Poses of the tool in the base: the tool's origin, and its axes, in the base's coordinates. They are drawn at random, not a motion.
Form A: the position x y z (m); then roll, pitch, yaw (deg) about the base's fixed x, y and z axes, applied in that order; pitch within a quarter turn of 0, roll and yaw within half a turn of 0.
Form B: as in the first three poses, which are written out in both.
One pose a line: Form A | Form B
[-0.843, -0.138, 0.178, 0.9, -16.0, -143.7] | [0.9, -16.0, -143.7, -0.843, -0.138, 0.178]
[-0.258, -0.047, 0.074, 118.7, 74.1, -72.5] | [118.7, 74.1, -72.5, -0.258, -0.047, 0.074]
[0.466, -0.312, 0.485, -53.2, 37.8, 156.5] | [-53.2, 37.8, 156.5, 0.466, -0.312, 0.485]
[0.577, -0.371, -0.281, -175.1, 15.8, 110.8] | [-175.1, 15.8, 110.8, 0.577, -0.371, -0.281]
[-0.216, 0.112, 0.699, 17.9, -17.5, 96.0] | [17.9, -17.5, 96.0, -0.216, 0.112, 0.699]
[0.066, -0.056, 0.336, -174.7, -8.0, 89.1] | [-174.7, -8.0, 89.1, 0.066, -0.056, 0.336]
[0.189, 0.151, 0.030, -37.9, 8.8, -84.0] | [-37.9, 8.8, -84.0, 0.189, 0.151, 0.030]
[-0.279, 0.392, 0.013, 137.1, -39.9, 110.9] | [137.1, -39.9, 110.9, -0.279, 0.392, 0.013]
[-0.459, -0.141, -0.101, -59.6, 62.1, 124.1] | [-59.6, 62.1, 124.1, -0.459, -0.141, -0.101]
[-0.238, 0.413, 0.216, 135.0, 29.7, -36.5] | [135.0, 29.7, -36.5, -0.238, 0.413, 0.216]
